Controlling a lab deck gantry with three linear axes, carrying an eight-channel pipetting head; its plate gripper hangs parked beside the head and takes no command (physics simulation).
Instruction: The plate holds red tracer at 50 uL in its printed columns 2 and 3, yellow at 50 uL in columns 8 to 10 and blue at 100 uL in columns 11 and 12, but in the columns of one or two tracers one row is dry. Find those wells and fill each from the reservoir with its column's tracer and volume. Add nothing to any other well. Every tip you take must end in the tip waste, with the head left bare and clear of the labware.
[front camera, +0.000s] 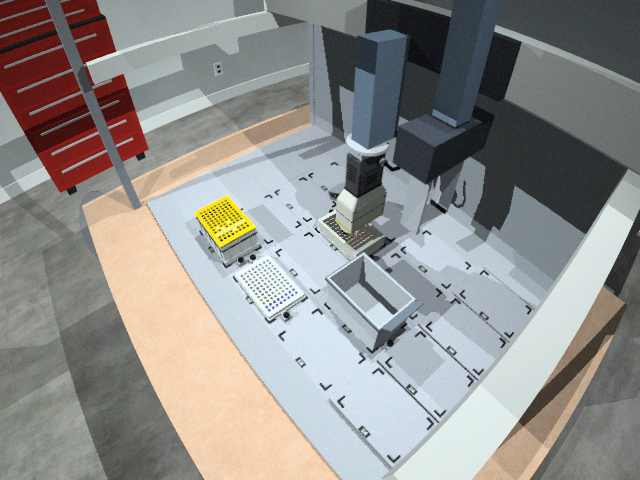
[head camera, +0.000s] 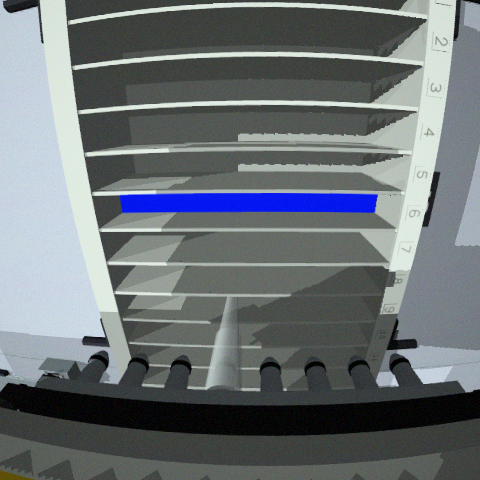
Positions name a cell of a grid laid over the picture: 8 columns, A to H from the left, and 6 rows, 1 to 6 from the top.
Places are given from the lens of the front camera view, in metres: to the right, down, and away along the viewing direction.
back wall (front camera: G3): 0.42, -0.09, 0.61
